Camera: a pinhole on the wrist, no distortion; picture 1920 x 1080 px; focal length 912.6 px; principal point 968.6 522.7 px. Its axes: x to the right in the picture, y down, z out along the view. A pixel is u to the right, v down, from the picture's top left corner.
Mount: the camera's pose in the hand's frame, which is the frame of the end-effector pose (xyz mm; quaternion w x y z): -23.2 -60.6 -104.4 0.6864 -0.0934 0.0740 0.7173
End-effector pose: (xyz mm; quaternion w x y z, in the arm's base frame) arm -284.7 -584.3 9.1 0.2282 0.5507 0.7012 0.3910
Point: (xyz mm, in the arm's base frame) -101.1 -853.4 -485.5
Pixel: outside the picture
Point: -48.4 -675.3 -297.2
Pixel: 648 869
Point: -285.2 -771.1 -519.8
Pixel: outside the picture
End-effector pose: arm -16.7 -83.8 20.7 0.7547 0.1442 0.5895 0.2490
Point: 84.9 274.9 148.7
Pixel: 1827 108
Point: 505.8 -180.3 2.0
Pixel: 504 377
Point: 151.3 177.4 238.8
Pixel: 1547 431
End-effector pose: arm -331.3 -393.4 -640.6 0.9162 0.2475 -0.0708 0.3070
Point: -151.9 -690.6 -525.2
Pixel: 96 397
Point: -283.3 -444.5 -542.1
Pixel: 895 233
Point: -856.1 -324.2 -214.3
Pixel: 1759 852
